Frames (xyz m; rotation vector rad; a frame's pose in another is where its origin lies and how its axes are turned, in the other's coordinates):
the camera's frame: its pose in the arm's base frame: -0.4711 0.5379 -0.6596 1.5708 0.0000 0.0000
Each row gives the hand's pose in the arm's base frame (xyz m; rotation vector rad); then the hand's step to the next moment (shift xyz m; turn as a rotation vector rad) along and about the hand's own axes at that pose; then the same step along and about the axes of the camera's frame.
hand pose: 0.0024 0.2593 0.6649 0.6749 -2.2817 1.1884
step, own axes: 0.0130 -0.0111 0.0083 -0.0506 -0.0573 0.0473
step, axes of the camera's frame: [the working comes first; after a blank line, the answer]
step, axes of the arm's base frame: -0.0046 -0.0152 0.0104 0.0654 -0.0582 -0.0204

-0.0046 0.0104 0.0152 0.0654 -0.0204 0.0582
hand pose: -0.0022 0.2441 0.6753 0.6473 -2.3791 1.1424
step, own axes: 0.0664 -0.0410 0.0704 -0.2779 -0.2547 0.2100
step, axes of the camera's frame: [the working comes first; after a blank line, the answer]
step, axes of the arm's base frame: -0.0418 -0.0941 0.0211 0.3333 -0.2467 -0.1196

-0.0418 0.0211 0.0941 0.3333 -0.1196 0.2467
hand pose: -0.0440 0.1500 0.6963 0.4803 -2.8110 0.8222
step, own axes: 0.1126 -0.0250 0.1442 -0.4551 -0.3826 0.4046
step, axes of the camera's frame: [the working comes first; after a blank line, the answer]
step, axes of the arm's base frame: -0.1070 -0.1279 -0.0793 0.5291 -0.4098 -0.2633

-0.1070 -0.0793 0.1279 0.5291 -0.2633 0.4098
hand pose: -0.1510 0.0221 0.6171 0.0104 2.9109 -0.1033
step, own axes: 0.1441 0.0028 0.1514 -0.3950 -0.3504 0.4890
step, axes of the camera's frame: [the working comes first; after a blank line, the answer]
step, axes of the arm's base frame: -0.1060 -0.0081 -0.1800 0.4901 -0.3837 -0.3612

-0.1060 -0.1800 0.0081 0.4901 -0.3612 0.3837
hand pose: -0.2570 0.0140 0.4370 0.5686 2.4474 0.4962
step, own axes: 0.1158 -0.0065 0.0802 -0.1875 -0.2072 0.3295
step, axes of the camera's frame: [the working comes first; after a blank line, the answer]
step, axes of the arm's base frame: -0.0398 0.0695 -0.1161 0.2798 -0.1952 -0.2650

-0.0398 -0.1161 -0.0695 0.2798 -0.2650 0.1952
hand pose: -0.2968 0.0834 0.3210 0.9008 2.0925 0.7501
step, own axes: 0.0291 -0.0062 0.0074 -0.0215 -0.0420 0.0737
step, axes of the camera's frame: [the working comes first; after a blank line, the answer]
step, axes of the arm's base frame: -0.0106 0.0207 -0.0199 0.0541 -0.0252 -0.0640

-0.0106 -0.0199 -0.0207 0.0541 -0.0640 0.0252
